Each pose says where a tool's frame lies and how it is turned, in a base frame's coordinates. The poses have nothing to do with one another.
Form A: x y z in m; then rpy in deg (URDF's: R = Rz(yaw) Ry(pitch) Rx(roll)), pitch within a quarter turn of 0, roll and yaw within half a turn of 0.
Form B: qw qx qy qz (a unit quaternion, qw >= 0); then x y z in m. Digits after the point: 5 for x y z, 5 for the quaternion.
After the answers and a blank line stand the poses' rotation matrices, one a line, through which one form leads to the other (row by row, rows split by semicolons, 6 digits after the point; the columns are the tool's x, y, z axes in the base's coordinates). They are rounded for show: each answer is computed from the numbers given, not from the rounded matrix.
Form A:
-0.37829, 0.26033, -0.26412, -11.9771, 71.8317, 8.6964
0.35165, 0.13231, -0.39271, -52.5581, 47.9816, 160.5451
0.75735, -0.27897, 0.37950, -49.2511, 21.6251, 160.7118
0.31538, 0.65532, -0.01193, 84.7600, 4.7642, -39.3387
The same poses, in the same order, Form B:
0.79850, -0.12848, 0.57531, 0.12209, -0.37829, 0.26033, -0.26412
0.03902, 0.42767, 0.33708, -0.83783, 0.35165, 0.13231, -0.39271
0.07252, -0.23669, -0.37493, 0.89339, 0.75735, -0.27897, 0.37950
0.68556, 0.64450, -0.19777, -0.27480, 0.31538, 0.65532, -0.01193

0.308225 -0.342815 0.887398; 0.047145 0.937172 0.345668; -0.950145 -0.064707 0.305021
-0.631151 0.353696 -0.690324; 0.222943 -0.769708 -0.598203; -0.742930 -0.531459 0.406947
-0.877435 0.047905 -0.477298; 0.307070 -0.708328 -0.635593; -0.368532 -0.704256 0.606802
0.770740 0.121860 -0.625388; -0.631713 0.018205 -0.774988; -0.083055 0.992380 0.091012

